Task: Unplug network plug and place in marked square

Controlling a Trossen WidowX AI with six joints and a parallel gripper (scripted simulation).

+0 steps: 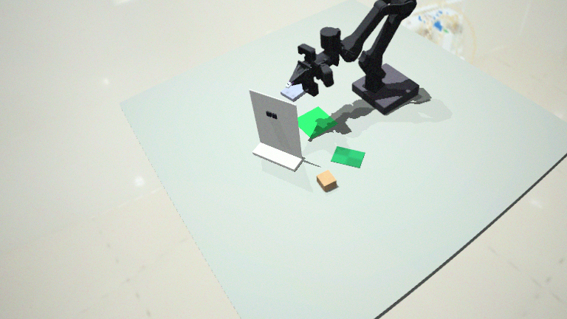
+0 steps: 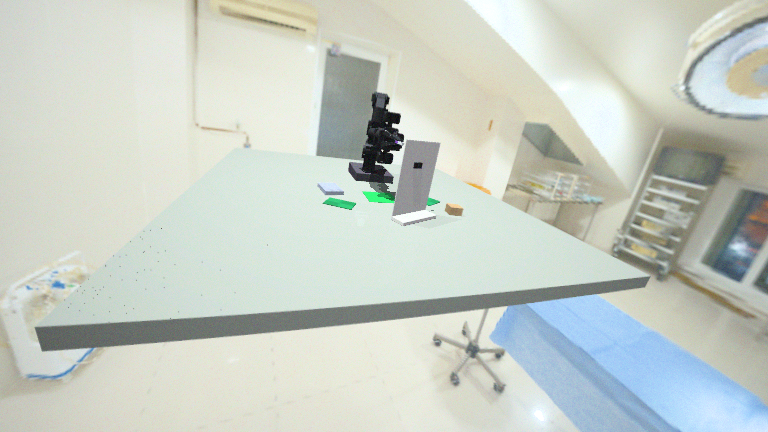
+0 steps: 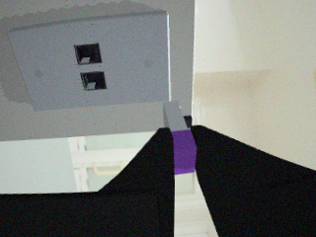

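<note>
My gripper tip is 8 cm past the green marked square, 1 cm to the right of it and 23 cm above it. From my gripper tip the other things lie so: upright panel 11 cm ahead, 2 cm to the left, 12 cm below; purple plug right at my gripper tip.
</note>
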